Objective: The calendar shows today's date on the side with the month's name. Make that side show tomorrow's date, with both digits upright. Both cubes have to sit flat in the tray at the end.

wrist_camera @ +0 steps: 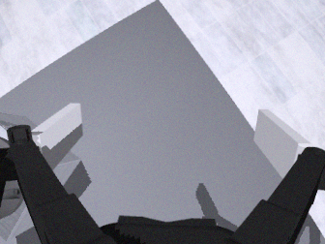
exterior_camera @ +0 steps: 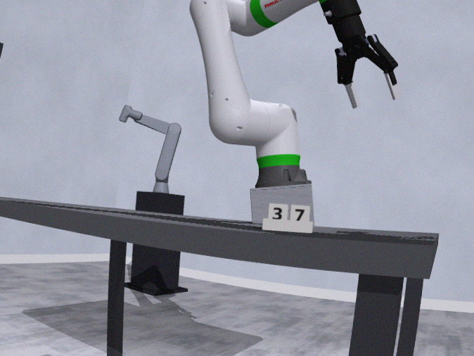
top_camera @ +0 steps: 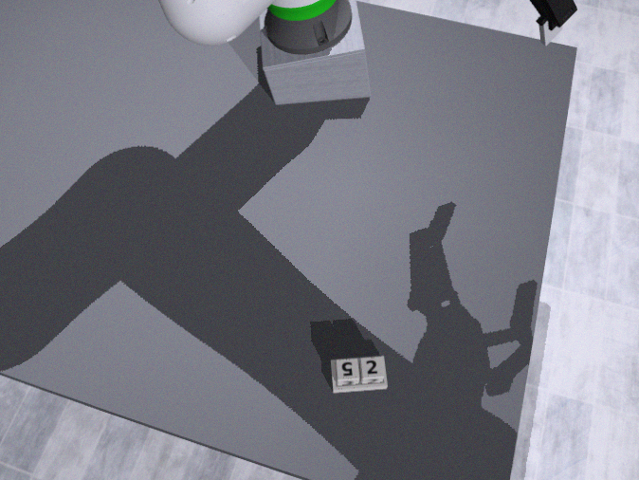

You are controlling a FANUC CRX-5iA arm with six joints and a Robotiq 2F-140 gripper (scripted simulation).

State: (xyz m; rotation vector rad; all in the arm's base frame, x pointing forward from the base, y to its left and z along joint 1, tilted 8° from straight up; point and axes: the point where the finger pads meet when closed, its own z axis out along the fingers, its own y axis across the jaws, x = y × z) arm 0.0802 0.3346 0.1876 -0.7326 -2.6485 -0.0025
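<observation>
Now: hand 420 mm short of the cube, 40 mm to the left of it and 300 mm above it. The rest, counted from my hand: tray: 410 mm ahead, 20 mm to the right, 320 mm below.
</observation>
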